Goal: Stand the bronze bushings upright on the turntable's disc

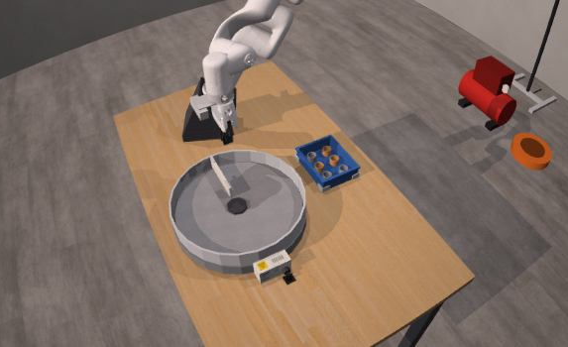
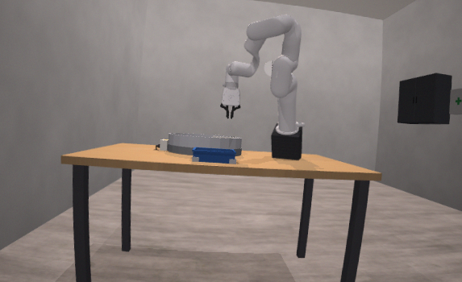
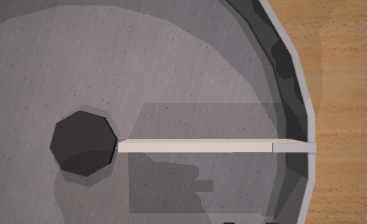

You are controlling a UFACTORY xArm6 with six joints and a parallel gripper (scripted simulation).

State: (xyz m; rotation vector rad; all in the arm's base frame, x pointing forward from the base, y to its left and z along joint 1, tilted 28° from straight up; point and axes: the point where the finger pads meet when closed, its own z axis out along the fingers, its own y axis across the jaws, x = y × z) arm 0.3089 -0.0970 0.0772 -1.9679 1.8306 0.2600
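Right now the blue crate is 33 cm to the left of my hand, 20 cm below it and 4 cm ahead of it. Round my hand: grey turntable disc (17 cm below, 13 cm ahead, 3 cm to the right).
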